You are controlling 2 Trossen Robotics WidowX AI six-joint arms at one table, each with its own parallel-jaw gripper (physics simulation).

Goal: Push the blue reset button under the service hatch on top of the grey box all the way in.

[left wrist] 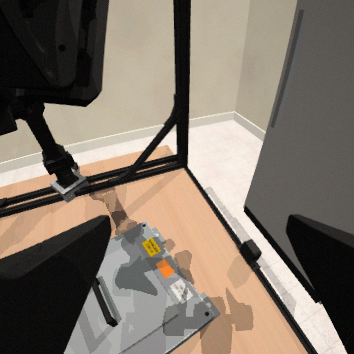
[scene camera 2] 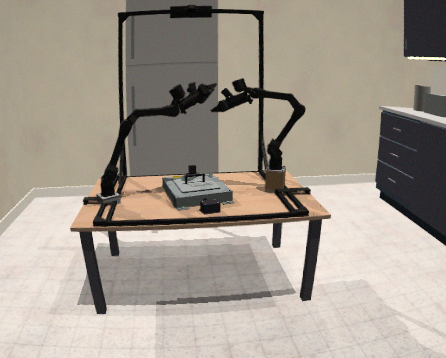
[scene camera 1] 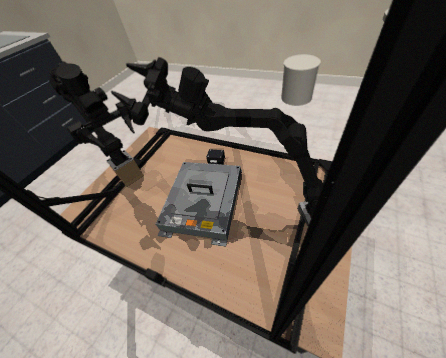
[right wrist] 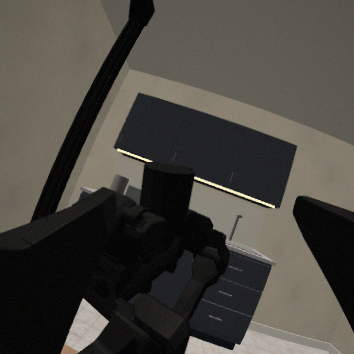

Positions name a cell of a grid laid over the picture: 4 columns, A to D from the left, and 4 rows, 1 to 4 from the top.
Labels:
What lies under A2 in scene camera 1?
The left gripper.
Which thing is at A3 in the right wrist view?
The right gripper.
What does the right gripper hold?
Nothing.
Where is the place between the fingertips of the right gripper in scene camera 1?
B1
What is the left gripper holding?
Nothing.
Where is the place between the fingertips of the left gripper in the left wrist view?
C3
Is the left gripper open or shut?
Open.

